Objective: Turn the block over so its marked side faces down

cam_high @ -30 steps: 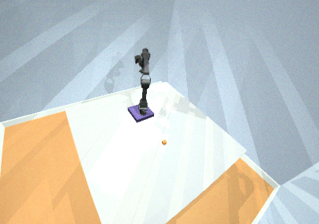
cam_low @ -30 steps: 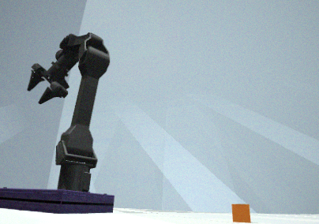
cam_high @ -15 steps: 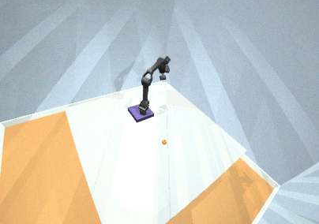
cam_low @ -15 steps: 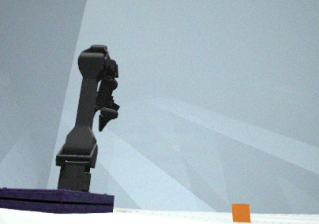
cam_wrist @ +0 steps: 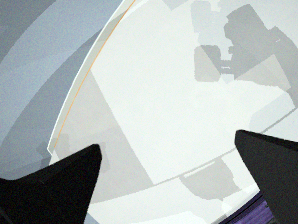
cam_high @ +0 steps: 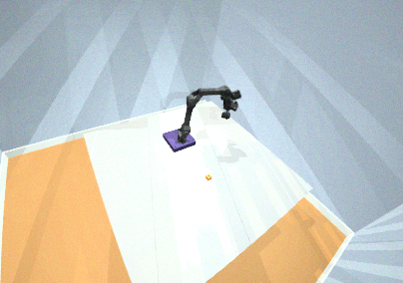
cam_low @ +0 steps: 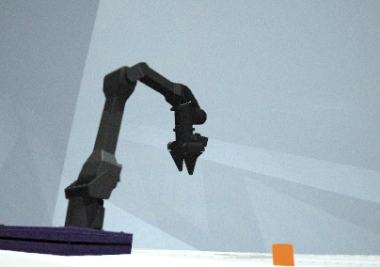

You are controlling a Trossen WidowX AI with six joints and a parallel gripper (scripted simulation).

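Right now my gripper tip is 410 mm to the left of the block, 230 mm short of it and 220 mm above it.
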